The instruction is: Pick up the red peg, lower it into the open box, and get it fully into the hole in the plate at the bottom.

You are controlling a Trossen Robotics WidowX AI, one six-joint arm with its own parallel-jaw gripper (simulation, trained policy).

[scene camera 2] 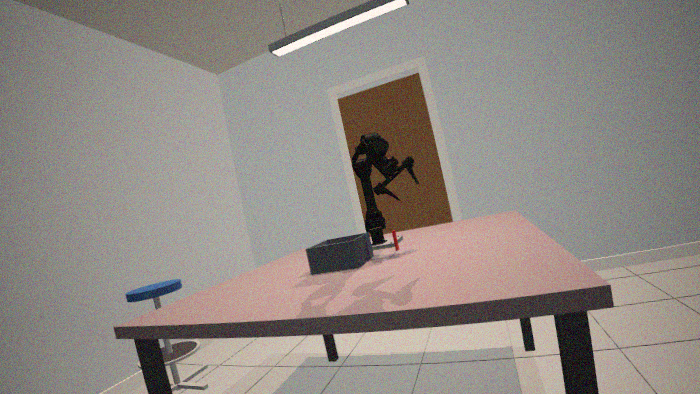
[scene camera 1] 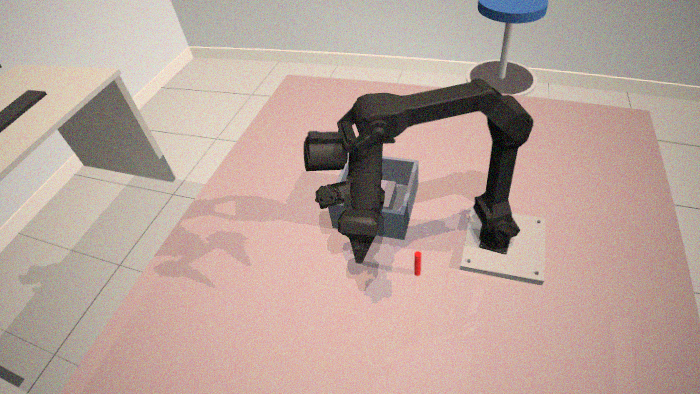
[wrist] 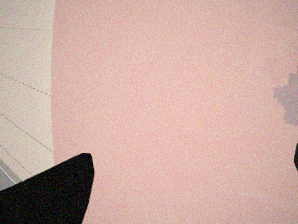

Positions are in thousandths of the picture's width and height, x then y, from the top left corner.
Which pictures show my gripper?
Scene camera 2, scene camera 1 and the wrist view: all of them.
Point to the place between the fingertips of my gripper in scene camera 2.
At 585, 489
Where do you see a blue-grey box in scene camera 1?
At 562, 567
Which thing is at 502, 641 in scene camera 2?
A blue-grey box.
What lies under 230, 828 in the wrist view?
My gripper.
